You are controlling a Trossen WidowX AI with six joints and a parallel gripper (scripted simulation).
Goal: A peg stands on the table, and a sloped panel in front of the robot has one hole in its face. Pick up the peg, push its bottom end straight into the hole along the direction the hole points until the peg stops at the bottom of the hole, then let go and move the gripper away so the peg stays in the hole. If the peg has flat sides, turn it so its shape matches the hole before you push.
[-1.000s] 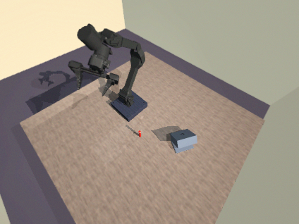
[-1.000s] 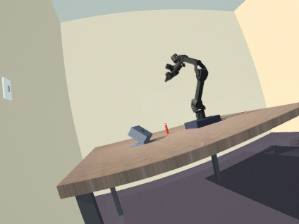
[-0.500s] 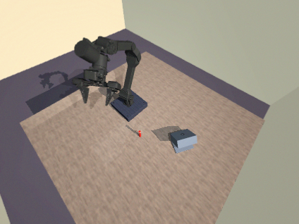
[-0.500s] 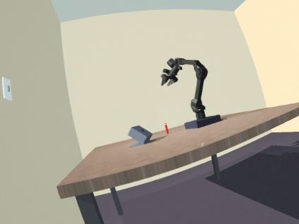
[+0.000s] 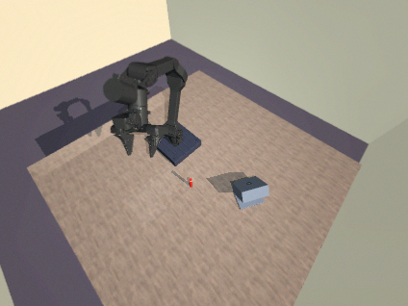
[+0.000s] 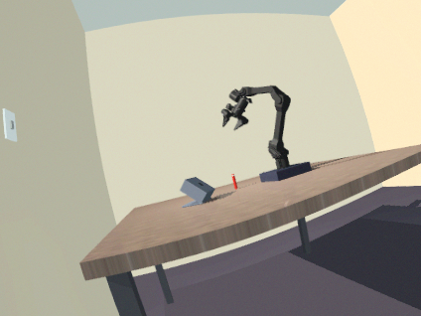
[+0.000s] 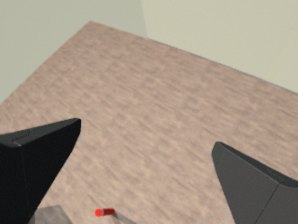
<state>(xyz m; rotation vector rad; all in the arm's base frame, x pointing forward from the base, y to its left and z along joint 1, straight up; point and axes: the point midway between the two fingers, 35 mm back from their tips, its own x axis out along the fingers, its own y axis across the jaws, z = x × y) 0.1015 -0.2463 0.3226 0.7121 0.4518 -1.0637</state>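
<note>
The peg lies 11 cm ahead of my gripper tip, 11 cm to the left of it and 29 cm below it. From my gripper tip the other things lie so: sloped panel 36 cm ahead, 24 cm to the left, 29 cm below; wedge support 38 cm ahead, 23 cm to the left, 34 cm below.
</note>
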